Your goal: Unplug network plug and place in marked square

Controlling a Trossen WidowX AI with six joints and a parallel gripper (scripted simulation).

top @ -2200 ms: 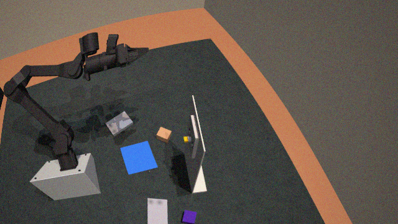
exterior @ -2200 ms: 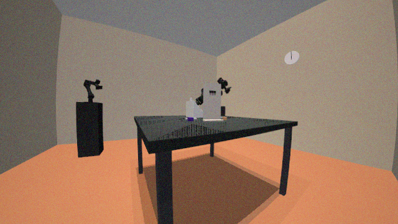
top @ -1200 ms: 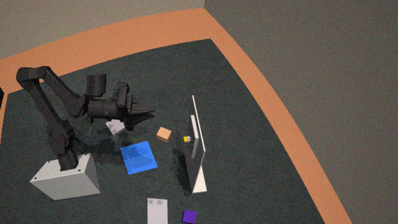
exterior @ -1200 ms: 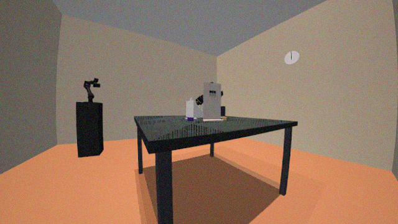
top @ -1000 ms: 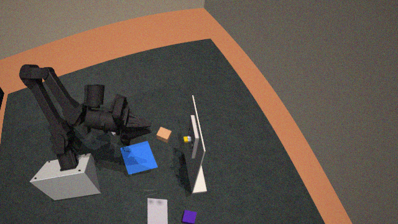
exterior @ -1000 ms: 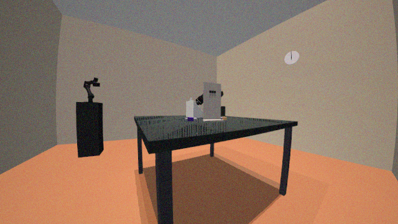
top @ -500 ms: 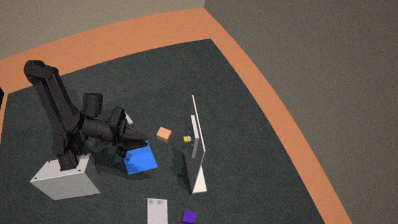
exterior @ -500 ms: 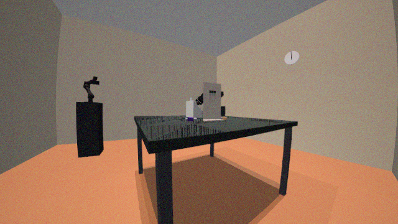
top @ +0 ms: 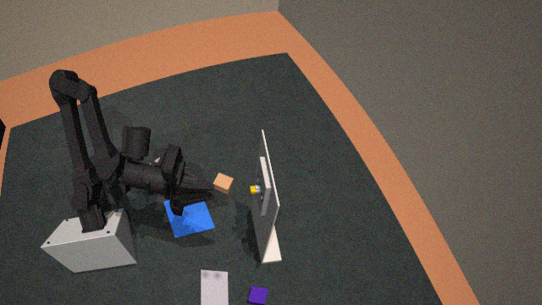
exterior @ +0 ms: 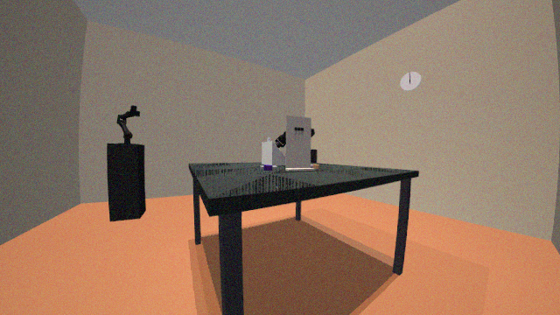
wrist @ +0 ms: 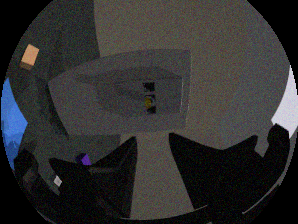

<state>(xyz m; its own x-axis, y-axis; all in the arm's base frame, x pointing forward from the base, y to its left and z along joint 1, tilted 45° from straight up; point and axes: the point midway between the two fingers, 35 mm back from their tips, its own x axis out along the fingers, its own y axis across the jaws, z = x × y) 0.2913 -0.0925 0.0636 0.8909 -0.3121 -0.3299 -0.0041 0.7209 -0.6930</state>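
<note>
Right now my gripper tip is 9 cm short of the network plug and 2 cm to the left of it. Round my gripper tip: white panel: 11 cm ahead, 2 cm to the right, 10 cm below; blue marked square: 6 cm behind, 9 cm to the left, 25 cm below.
</note>
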